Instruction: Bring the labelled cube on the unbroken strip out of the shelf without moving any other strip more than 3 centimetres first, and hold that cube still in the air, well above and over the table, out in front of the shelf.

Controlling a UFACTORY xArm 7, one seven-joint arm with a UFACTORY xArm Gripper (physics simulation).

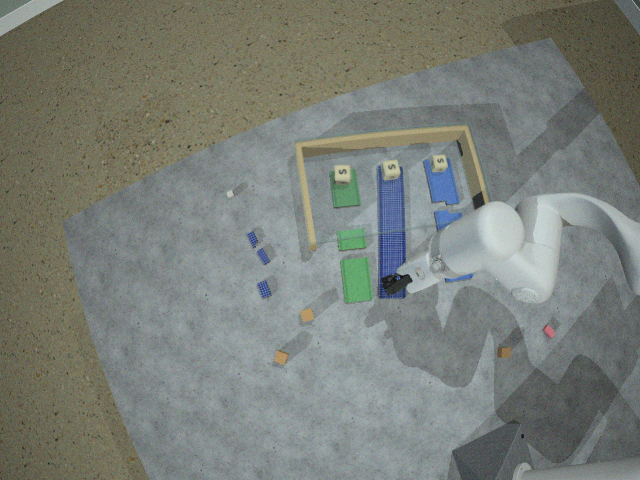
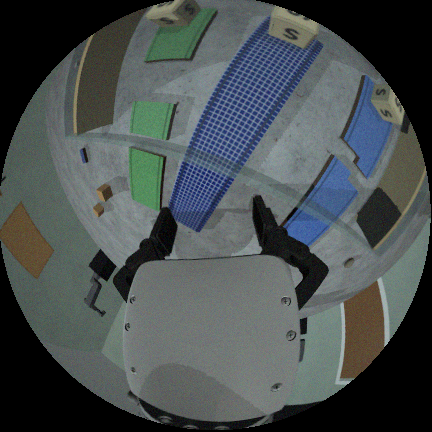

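The unbroken strip is a long dark-blue gridded strip running from inside the shelf out past its front. A cream cube marked S stands on its far end. A green strip in separate pieces lies to the left, with another S cube on its far piece. A blue strip with a jagged break lies to the right, with a third S cube on its far piece. My gripper is open and empty, above the near end of the gridded strip.
The shelf has wooden walls at the back and sides, and a clear cover whose front edge crosses over the strips. Small gridded pieces and orange blocks lie to the left; a pink block lies right.
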